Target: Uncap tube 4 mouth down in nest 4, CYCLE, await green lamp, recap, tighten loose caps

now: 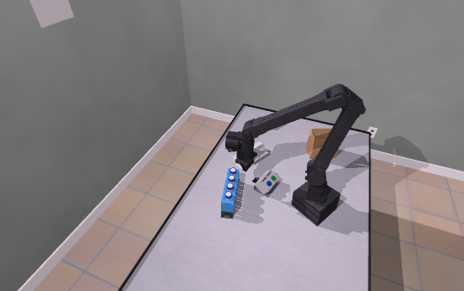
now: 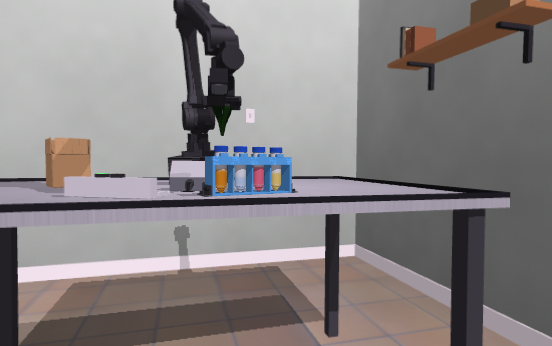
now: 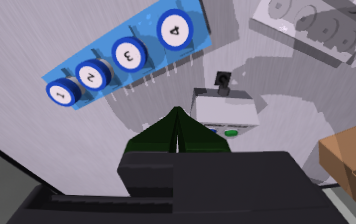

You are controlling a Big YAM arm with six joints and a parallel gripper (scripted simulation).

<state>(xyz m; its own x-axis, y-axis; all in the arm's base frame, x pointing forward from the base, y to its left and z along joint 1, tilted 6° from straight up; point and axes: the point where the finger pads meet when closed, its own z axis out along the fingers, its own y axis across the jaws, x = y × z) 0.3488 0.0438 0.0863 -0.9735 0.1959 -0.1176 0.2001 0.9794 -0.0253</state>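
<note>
The blue cycle key is 12 cm behind my hand, 9 cm below it and 4 cm to the right of it. Also, from my hand: white key housing: 11 cm below, 11 cm behind, 6 cm to the right; then cardboard box: 46 cm to the right, 34 cm behind, 10 cm below; then green ready key: 13 cm behind, 9 cm to the right, 9 cm below.
</note>
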